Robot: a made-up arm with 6 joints.
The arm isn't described. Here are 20 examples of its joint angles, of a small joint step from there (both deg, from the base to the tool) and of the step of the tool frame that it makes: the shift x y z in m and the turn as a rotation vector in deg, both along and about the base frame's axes.
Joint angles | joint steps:
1: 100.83 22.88 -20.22 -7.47 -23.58 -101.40 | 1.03 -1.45 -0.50 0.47 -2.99 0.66
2: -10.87 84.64 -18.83 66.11 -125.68 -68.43 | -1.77 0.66 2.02 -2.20 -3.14 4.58
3: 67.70 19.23 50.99 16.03 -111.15 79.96 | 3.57 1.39 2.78 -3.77 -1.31 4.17
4: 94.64 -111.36 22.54 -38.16 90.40 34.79 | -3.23 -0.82 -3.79 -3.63 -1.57 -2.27
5: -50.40 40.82 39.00 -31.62 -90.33 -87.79 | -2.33 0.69 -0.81 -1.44 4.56 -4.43
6: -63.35 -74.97 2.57 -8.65 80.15 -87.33 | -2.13 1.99 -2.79 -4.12 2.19 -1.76
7: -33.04 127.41 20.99 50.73 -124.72 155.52 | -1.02 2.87 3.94 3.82 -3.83 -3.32
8: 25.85 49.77 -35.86 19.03 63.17 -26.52 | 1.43 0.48 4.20 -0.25 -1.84 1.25
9: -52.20 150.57 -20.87 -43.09 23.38 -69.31 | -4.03 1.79 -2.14 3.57 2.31 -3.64
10: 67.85 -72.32 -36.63 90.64 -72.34 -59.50 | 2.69 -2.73 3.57 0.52 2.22 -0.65
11: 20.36 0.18 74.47 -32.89 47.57 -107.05 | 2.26 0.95 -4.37 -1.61 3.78 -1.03
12: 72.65 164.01 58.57 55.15 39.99 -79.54 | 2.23 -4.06 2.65 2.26 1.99 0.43
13: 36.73 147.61 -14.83 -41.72 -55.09 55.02 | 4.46 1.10 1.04 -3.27 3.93 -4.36
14: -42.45 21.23 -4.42 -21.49 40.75 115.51 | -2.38 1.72 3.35 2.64 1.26 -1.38
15: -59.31 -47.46 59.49 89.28 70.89 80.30 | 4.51 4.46 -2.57 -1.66 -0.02 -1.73
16: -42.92 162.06 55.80 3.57 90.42 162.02 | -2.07 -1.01 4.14 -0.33 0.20 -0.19
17: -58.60 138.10 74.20 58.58 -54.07 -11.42 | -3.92 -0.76 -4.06 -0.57 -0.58 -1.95
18: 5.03 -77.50 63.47 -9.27 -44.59 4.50 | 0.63 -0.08 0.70 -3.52 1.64 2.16
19: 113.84 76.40 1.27 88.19 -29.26 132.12 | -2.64 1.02 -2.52 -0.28 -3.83 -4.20
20: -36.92 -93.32 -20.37 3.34 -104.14 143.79 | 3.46 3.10 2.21 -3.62 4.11 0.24
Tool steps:
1: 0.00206 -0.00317 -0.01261 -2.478 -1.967 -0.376
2: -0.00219 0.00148 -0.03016 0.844 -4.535 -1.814
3: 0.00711 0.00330 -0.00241 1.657 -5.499 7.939
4: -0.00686 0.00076 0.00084 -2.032 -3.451 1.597
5: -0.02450 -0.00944 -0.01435 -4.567 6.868 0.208
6: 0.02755 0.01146 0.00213 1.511 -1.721 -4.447
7: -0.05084 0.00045 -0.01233 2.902 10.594 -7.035
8: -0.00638 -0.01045 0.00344 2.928 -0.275 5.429
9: -0.03413 0.01425 -0.00375 -3.373 6.326 3.700
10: 0.02379 -0.00883 -0.00938 -1.179 -3.124 -3.281
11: -0.02229 0.00142 -0.01111 5.356 0.503 -5.489
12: 0.02085 0.01335 0.05690 1.573 -6.514 3.220
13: -0.00524 0.00074 0.01900 -1.365 -4.095 -4.156
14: 0.01624 -0.00365 -0.01843 2.798 5.771 -0.431
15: 0.00302 0.00048 -0.00553 2.094 -1.887 -3.466
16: -0.00977 0.00378 0.00974 -2.093 0.767 -3.389
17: -0.01972 -0.01902 0.03479 1.987 4.563 4.307
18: 0.00870 -0.00503 -0.01253 1.475 -4.050 3.807
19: 0.02557 -0.00297 0.01945 6.849 5.103 -2.528
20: 0.01126 -0.00364 -0.00674 0.651 -3.953 -2.073
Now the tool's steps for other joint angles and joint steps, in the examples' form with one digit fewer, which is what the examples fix.
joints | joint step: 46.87 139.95 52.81 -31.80 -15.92 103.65 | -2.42 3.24 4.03 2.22 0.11 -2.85
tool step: -0.0006 -0.0064 -0.0402 5.28 9.41 0.59
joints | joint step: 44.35 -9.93 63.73 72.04 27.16 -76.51 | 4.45 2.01 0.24 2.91 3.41 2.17
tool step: -0.0162 0.0163 -0.0123 -3.80 -3.89 -3.97
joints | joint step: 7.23 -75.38 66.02 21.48 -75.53 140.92 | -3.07 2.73 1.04 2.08 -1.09 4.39
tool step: 0.0272 0.0062 0.0469 -1.97 4.35 2.13
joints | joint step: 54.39 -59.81 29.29 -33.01 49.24 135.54 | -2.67 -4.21 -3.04 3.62 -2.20 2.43
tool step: 0.0065 -0.0043 -0.0167 4.03 2.03 -3.35
